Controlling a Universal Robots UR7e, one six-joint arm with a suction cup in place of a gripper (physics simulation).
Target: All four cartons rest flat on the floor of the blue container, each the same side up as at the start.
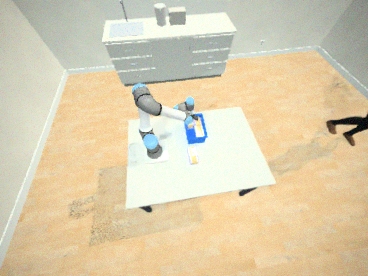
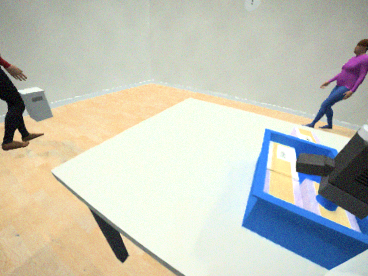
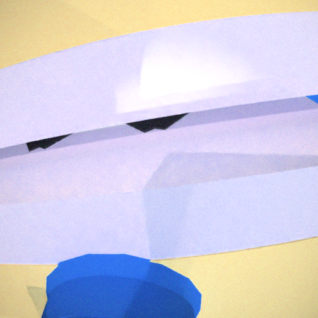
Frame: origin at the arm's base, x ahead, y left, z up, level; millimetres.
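Seen in the pictures: end effector, tool point: (image 2: 321, 206); arm's base, origin of the base link: (image 1: 154, 152).
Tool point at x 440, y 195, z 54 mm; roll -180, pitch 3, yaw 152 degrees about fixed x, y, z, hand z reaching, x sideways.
Offsets run from my tool point to a thing's middle. Level surfaces: height alone.
The blue container @(32 mm down, 16 mm ahead, 83 mm right) (image 1: 196, 141) (image 2: 295, 237) stands on the table with three cartons inside. My suction cup (image 2: 327, 202) (image 3: 122, 285) is on the yellow and lavender top of one carton @(28 mm down, 7 mm back, 3 mm left) (image 2: 336, 216) (image 3: 260, 285) and holds it inside the container; whether its base touches the floor is hidden. A second yellow and lavender carton @(40 mm down, 74 mm ahead, 14 mm right) (image 2: 281, 186) (image 3: 100, 30) lies beside it, with a narrow gap between. A third carton @(41 mm down, 44 mm ahead, 149 mm right) (image 2: 283, 153), with a white label, lies at the container's far left end. The fourth carton @(54 mm down, 108 mm back, 354 mm right) (image 1: 193, 156) (image 2: 306, 134) lies on the table outside the container.
The white table @(92 mm down) (image 1: 225, 165) (image 2: 150, 165) carries the arm base (image 1: 155, 151) left of the container. The container walls rise close around the cartons. A counter (image 1: 170, 55) stands behind. People (image 1: 356, 125) (image 2: 12, 107) (image 2: 345, 77) and a grey bin (image 2: 37, 104) are beyond the table.
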